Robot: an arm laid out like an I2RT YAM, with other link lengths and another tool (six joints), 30 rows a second.
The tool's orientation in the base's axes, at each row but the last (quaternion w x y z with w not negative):
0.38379, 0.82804, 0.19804, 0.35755
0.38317, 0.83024, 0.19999, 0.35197
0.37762, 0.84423, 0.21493, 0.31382
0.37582, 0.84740, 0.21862, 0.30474
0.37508, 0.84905, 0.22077, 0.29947
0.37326, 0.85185, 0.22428, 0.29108
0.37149, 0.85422, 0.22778, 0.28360
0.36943, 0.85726, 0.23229, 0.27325
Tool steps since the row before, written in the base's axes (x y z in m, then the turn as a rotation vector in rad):
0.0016, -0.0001, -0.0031, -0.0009, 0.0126, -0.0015
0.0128, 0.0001, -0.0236, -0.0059, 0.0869, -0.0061
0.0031, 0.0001, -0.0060, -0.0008, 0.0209, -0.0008
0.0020, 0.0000, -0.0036, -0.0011, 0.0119, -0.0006
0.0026, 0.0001, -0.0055, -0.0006, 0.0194, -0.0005
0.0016, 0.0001, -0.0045, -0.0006, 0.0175, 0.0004
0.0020, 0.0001, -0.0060, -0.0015, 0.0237, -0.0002
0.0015, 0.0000, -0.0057, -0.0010, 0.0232, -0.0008
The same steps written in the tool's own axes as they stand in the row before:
-0.0004, -0.0023, 0.0026, 0.0063, -0.0091, -0.0062
-0.0015, -0.0176, 0.0202, 0.0457, -0.0595, -0.0446
0.0001, -0.0043, 0.0052, 0.0117, -0.0137, -0.0106
0.0002, -0.0025, 0.0033, 0.0061, -0.0080, -0.0064
0.0001, -0.0039, 0.0047, 0.0110, -0.0125, -0.0099
-0.0003, -0.0032, 0.0035, 0.0102, -0.0107, -0.0095
-0.0004, -0.0043, 0.0046, 0.0131, -0.0151, -0.0128
-0.0006, -0.0040, 0.0043, 0.0129, -0.0152, -0.0119

